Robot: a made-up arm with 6 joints. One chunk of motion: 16 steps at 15 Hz.
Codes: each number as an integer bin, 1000 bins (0 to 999) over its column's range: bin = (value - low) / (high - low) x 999, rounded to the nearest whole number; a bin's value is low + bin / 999 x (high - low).
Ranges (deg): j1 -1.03..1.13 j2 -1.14..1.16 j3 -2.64..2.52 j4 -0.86..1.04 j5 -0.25..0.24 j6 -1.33..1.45
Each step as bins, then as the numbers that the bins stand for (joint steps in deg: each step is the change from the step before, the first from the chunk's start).
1 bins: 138 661 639 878 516 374
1 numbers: -0.732 0.382 0.661 0.810 0.003 -0.289
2 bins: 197 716 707 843 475 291
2 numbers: -0.604 0.508 1.012 0.743 -0.017 -0.520
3 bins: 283 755 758 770 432 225
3 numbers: -0.418 0.598 1.275 0.604 -0.038 -0.704
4 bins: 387 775 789 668 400 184
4 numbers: -0.193 0.644 1.435 0.410 -0.054 -0.818
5 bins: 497 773 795 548 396 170
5 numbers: 0.045 0.640 1.466 0.182 -0.056 -0.857
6 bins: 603 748 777 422 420 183
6 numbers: 0.274 0.582 1.373 -0.057 -0.044 -0.821
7 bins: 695 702 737 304 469 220
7 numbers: 0.473 0.476 1.167 -0.282 -0.020 -0.718
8 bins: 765 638 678 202 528 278
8 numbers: 0.624 0.329 0.862 -0.476 0.009 -0.556
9 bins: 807 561 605 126 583 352
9 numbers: 0.715 0.152 0.485 -0.620 0.036 -0.350
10 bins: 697 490 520 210 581 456
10 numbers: 0.477 -0.012 0.046 -0.461 0.035 -0.061
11 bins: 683 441 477 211 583 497
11 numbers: 0.447 -0.125 -0.176 -0.459 0.036 0.053
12 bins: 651 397 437 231 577 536
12 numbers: 0.378 -0.226 -0.383 -0.421 0.033 0.162
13 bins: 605 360 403 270 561 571
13 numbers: 0.278 -0.311 -0.558 -0.346 0.025 0.259
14 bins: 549 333 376 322 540 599
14 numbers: 0.157 -0.373 -0.698 -0.248 0.015 0.337
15 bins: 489 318 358 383 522 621
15 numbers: 0.027 -0.408 -0.791 -0.132 0.006 0.398
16 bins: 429 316 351 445 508 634
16 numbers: -0.102 -0.412 -0.827 -0.014 -0.001 0.434
